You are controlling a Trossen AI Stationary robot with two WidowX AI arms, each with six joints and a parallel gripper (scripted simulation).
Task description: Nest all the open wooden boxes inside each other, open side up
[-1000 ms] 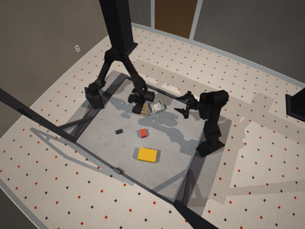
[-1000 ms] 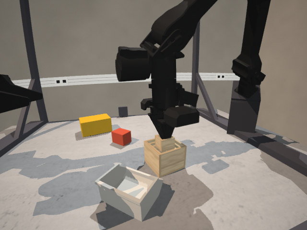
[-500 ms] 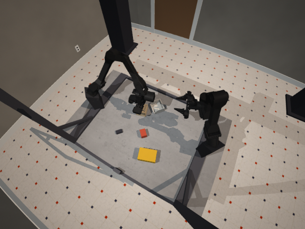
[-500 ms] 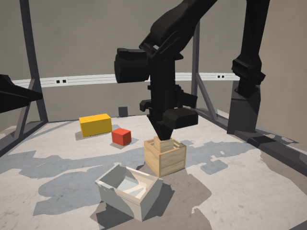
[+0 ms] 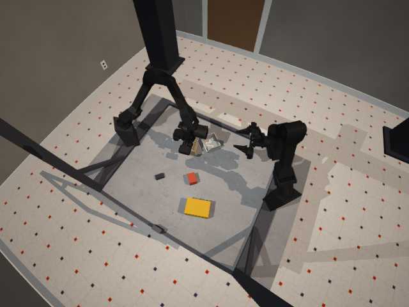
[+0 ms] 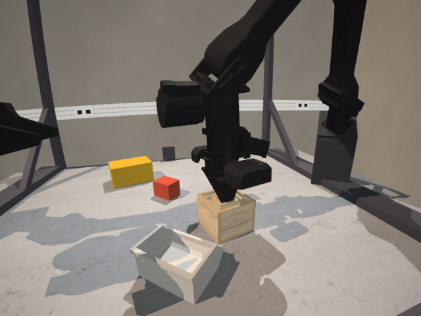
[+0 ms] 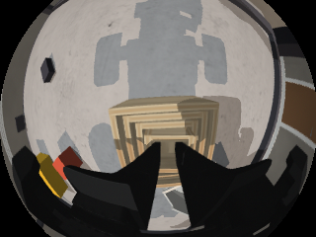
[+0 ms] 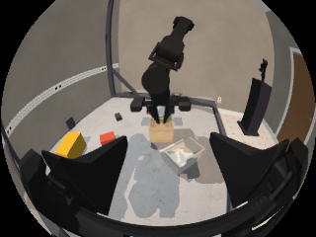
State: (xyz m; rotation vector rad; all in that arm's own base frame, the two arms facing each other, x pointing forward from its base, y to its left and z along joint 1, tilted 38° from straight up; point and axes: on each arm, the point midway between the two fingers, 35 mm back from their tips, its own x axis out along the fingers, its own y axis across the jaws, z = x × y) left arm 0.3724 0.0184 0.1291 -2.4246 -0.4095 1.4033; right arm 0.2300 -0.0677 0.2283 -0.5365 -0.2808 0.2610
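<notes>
The white bin lies 80 mm ahead of my left hand, 100 mm to the right of it and 60 mm below it. Also, from my left hand: red cube (170 mm behind, 100 mm to the right, 60 mm below); then small dark block (240 mm behind, 80 mm to the left, 70 mm below); then small wooden box (40 mm below).
</notes>
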